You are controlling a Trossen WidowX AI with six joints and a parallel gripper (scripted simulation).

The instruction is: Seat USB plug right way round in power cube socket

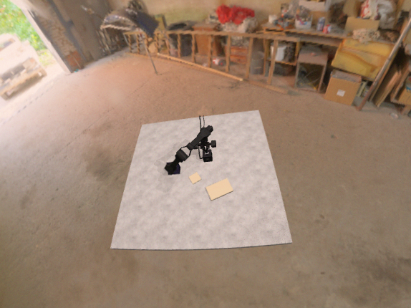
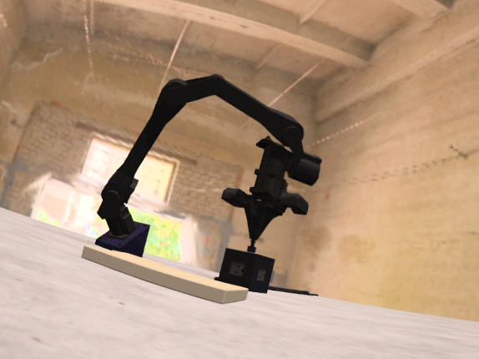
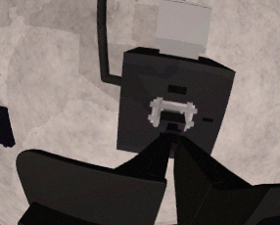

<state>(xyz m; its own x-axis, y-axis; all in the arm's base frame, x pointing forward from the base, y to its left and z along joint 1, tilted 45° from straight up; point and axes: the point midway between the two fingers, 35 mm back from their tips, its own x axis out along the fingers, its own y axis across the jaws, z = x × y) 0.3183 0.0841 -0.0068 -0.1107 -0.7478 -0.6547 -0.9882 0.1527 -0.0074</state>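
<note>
Now: gripper tip 2 cm above the usb plug. The rest, counted from my gripper tip: tan board 5 cm ahead, 32 cm to the right, 10 cm below; small tan tile 13 cm behind, 18 cm to the right, 10 cm below.
</note>
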